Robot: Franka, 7 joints.
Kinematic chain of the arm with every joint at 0, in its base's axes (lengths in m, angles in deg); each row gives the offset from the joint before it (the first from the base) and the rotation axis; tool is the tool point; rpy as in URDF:
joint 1: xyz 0 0 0.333 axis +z
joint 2: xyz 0 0 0 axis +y
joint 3: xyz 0 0 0.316 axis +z
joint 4: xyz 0.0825 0 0 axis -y
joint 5: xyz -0.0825 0 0.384 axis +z
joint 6: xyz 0 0 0 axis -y
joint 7: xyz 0.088 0 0 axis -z
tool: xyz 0 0 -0.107 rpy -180 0 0
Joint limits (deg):
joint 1: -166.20..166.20
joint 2: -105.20..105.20
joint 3: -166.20..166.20
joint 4: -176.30..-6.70
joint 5: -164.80..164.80
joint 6: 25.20..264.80
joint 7: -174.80..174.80
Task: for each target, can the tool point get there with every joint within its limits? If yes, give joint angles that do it. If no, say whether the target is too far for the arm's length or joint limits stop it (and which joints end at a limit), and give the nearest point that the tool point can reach.
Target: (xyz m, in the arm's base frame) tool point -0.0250 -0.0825 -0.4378
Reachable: no: joint limits stop it (at a limit: joint 2) | nearest point -0.0347 -0.1144 -0.3349 | short by 0.108 m
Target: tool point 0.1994 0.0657 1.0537
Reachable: yes | joints 21.78 -25.25 6.36 -82.40 32.27 207.20 81.62
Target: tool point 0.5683 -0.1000 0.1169
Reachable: yes | joints 57.56 86.38 -58.91 -117.34 59.50 181.87 -118.45
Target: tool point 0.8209 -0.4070 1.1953
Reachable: no: too far | nearest point 0.5597 -0.2775 0.9209 | short by 0.400 m
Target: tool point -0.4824 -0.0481 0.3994
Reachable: yes | joints -138.03 0.83 -22.71 -128.41 106.01 199.50 66.42
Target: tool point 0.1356 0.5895 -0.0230
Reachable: yes | joints 76.29 70.91 12.39 -91.88 -123.62 72.69 -73.85
